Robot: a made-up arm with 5 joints.
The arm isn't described. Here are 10 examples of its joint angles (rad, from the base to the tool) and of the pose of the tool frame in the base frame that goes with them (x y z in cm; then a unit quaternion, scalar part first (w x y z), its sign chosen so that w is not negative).
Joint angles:
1: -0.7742 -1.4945 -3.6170 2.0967 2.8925
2: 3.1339 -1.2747 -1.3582 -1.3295 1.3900
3: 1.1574 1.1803 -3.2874 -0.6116 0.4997
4: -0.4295 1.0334 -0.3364 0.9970 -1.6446
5: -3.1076 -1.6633 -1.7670 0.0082 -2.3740
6: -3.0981 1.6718 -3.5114 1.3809 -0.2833
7: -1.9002 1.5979 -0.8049 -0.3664 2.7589
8: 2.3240 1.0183 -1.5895 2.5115 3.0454
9: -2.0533 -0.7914 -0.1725 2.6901 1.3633
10: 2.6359 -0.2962 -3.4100 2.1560 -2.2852
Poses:
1: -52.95 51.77 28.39 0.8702 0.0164 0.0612 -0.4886
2: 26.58 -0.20 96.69 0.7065 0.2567 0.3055 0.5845
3: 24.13 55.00 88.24 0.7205 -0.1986 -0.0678 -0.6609
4: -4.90 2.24 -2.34 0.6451 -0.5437 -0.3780 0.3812
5: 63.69 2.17 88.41 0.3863 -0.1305 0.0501 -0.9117
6: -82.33 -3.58 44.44 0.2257 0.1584 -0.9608 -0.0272
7: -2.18 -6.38 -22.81 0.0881 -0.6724 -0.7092 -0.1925
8: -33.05 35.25 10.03 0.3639 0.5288 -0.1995 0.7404
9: -6.94 -13.25 36.52 0.2570 0.0891 0.6439 0.7151
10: 22.57 -12.50 107.51 0.1221 0.5550 -0.4498 -0.6891
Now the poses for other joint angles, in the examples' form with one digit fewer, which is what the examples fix.
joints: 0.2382 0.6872 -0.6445 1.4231 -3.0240
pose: 20.8 5.0 -0.4 0.658 0.045 -0.742 0.118
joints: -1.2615 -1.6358 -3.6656 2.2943 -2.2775
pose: -21.0 65.6 17.6 0.978 0.059 0.033 -0.197
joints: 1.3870 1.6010 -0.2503 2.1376 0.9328
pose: -3.3 -17.6 22.8 0.903 -0.168 -0.039 -0.393
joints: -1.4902 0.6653 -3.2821 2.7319 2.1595
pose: 3.5 -43.4 89.5 0.019 -0.251 -0.966 -0.054
